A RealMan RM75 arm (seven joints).
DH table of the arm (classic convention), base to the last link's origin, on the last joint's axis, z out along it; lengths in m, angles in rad. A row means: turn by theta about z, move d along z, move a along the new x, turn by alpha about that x. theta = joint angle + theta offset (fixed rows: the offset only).
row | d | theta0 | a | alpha
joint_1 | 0.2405 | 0 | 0 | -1.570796
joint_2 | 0 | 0 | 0 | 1.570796
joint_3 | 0.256 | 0 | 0 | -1.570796
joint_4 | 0 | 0 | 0 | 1.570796
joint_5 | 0.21 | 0 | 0 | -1.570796
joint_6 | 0 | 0 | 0 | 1.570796
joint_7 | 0.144 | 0 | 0 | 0
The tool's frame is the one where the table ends.
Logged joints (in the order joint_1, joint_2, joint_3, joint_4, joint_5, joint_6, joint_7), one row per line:
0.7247 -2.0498 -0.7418 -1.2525 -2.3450 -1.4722 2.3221
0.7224 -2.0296 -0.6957 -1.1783 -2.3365 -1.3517 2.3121
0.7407 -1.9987 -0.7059 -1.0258 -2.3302 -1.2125 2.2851
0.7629 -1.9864 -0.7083 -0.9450 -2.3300 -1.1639 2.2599
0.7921 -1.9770 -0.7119 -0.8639 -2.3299 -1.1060 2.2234
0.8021 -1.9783 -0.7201 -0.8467 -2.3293 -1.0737 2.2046
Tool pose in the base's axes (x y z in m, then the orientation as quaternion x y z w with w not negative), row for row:
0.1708 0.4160 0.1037 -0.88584 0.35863 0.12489 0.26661
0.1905 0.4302 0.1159 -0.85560 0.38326 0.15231 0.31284
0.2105 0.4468 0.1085 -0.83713 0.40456 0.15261 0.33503
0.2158 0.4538 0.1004 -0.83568 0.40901 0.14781 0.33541
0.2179 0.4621 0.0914 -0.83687 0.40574 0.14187 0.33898
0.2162 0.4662 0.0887 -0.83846 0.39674 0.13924 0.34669
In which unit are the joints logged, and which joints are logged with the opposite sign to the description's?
The joints are logged in radians. Opposite sign: joint_2.
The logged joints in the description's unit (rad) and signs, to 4 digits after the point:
0.7247 2.0498 -0.7418 -1.2525 -2.3450 -1.4722 2.3221
0.7224 2.0296 -0.6957 -1.1783 -2.3365 -1.3517 2.3121
0.7407 1.9987 -0.7059 -1.0258 -2.3302 -1.2125 2.2851
0.7629 1.9864 -0.7083 -0.9450 -2.3300 -1.1639 2.2599
0.7921 1.9770 -0.7119 -0.8639 -2.3299 -1.1060 2.2234
0.8021 1.9783 -0.7201 -0.8467 -2.3293 -1.0737 2.2046

